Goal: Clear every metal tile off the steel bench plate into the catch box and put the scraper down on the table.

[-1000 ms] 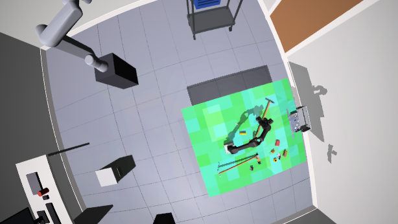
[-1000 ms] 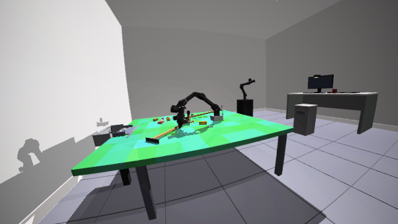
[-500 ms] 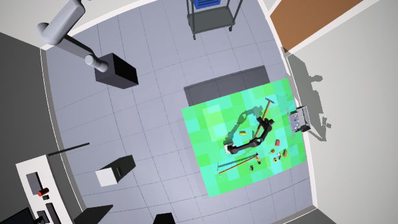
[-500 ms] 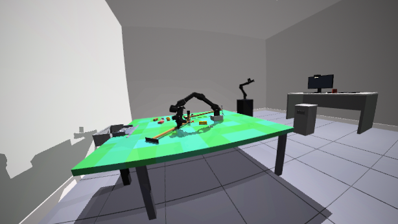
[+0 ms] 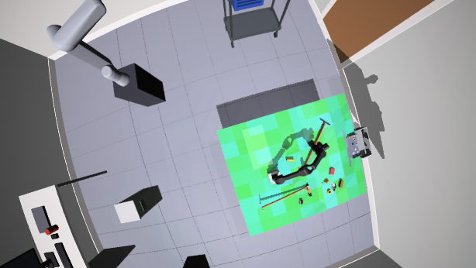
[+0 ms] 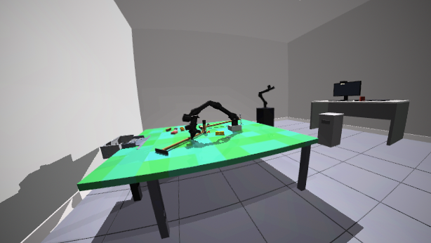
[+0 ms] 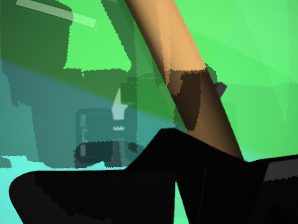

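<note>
Now: gripper tip 6 cm below the long scraper and 3 cm short of it. Round my gripper tip: red block 36 cm to the right, 19 cm ahead; then red-handled tool 25 cm to the right, 20 cm behind; then yellow piece 29 cm behind, 7 cm to the right, 2 cm above.
</note>
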